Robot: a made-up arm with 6 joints.
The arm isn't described. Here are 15 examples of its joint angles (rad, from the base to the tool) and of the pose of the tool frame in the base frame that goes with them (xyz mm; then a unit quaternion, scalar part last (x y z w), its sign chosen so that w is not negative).
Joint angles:
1: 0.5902 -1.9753 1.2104 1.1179 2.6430 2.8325
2: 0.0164 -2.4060 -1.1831 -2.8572 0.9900 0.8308
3: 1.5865 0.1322 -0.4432 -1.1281 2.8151 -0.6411
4: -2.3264 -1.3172 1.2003 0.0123 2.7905 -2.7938
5: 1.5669 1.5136 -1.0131 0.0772 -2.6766 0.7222
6: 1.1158 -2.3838 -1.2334 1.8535 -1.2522 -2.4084
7: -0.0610 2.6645 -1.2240 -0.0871 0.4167 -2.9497
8: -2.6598 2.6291 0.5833 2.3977 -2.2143 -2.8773
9: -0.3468 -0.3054 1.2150 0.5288 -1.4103 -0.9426
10: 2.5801 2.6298 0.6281 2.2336 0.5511 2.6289
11: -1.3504 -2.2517 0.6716 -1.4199 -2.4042 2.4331
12: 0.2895 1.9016 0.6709 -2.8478 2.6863 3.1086
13: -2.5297 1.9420 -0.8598 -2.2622 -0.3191 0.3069
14: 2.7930 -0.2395 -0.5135 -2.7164 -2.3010 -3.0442
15: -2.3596 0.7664 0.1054 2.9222 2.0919 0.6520
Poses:
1: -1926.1 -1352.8 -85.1 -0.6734 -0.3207 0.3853 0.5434
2: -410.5 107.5 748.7 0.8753 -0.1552 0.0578 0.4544
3: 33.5 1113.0 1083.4 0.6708 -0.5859 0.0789 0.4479
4: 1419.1 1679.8 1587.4 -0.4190 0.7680 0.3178 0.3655
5: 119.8 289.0 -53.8 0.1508 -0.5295 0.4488 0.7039
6: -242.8 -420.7 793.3 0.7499 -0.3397 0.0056 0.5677
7: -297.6 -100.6 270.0 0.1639 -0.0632 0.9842 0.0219
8: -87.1 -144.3 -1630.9 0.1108 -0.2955 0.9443 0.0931
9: -392.0 32.4 2976.0 0.3784 -0.2341 -0.3546 0.8223
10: -211.9 46.8 -1656.8 -0.6222 0.5786 0.0240 0.5268
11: -482.1 2069.9 150.4 0.9113 -0.2831 -0.1190 0.2744
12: 1464.7 555.1 -978.5 0.2461 -0.8879 0.1650 0.3520
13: 28.2 -72.9 -199.0 -0.6128 0.1091 0.2821 0.7300
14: -825.8 184.8 1428.8 -0.8112 0.2282 -0.5338 0.0705
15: -1221.8 -1377.2 768.2 -0.4311 0.0476 0.3278 0.8393
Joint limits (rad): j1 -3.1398..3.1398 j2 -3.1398..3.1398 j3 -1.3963..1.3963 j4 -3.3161..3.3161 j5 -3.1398..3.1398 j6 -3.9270..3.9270
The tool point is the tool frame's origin. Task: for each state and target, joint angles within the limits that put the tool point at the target. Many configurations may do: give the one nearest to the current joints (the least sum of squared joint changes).
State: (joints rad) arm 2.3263 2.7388 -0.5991 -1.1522 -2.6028 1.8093
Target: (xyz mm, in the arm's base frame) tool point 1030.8 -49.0 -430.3
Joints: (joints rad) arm 3.0379 3.0273 -0.2402 -1.0625 -2.6028 1.8093
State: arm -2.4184 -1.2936 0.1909 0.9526 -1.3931 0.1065
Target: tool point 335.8 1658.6 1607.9
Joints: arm -1.8132 -1.6384 0.2194 0.9193 -1.3931 0.1065
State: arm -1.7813 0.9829 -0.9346 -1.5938 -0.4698 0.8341
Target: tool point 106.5 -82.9 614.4
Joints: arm -1.1384 0.2200 -1.3963 -2.1184 -0.4698 0.8341
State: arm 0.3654 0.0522 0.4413 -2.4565 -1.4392 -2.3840
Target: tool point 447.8 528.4 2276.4
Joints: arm 0.7324 -0.3229 0.1739 -2.4742 -1.4392 -2.3840
